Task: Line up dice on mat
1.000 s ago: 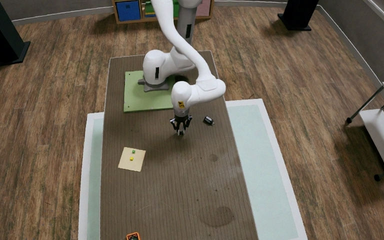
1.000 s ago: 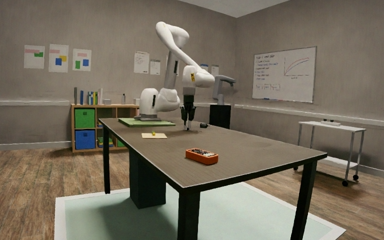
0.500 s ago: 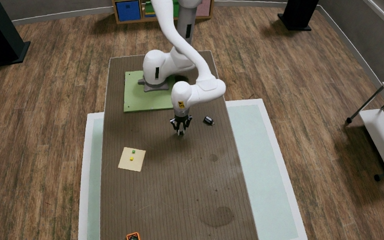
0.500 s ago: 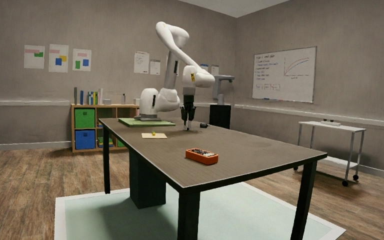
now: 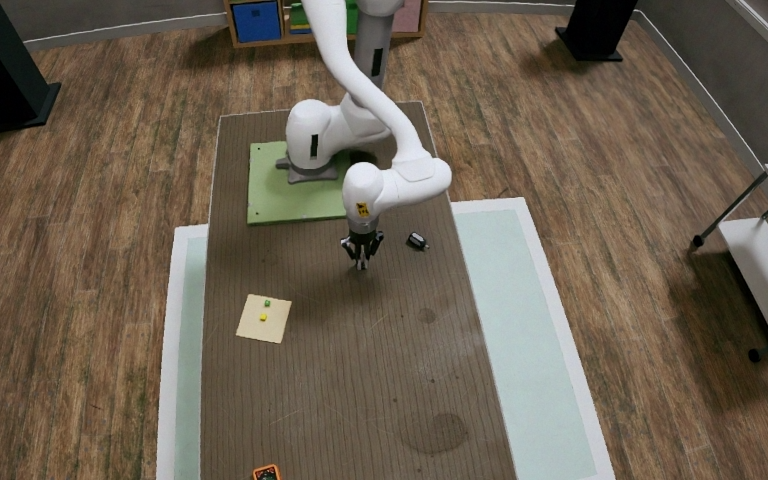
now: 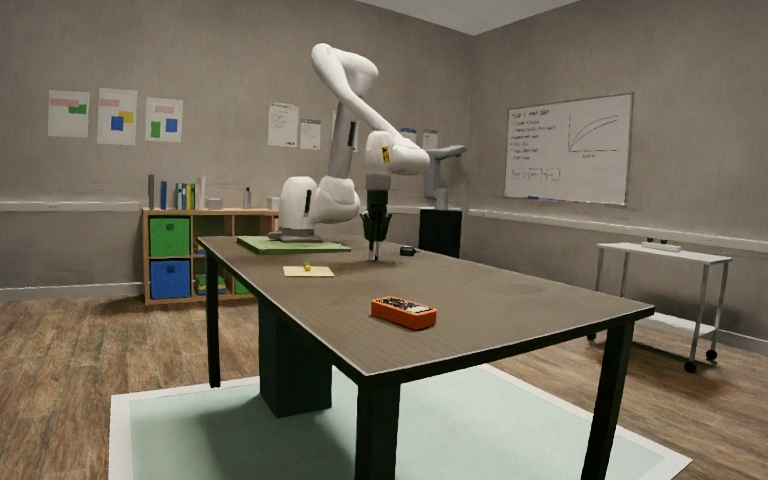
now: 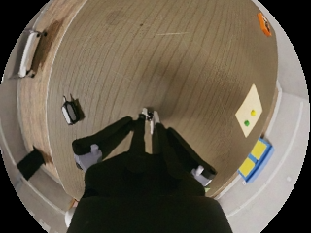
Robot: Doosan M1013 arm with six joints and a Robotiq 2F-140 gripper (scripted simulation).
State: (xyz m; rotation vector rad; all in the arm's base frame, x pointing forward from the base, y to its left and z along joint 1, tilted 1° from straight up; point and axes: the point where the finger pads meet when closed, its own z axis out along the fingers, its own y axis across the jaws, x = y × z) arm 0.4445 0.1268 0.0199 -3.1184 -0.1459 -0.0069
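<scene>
The yellow die lies 14 cm ahead of my hand, 32 cm to the right of it and 2 cm below it. From my hand the other things lie so: small dark die (3 cm below); small black object (6 cm behind, 20 cm to the left, 2 cm below); green die (10 cm ahead, 31 cm to the right, 2 cm below).
</scene>
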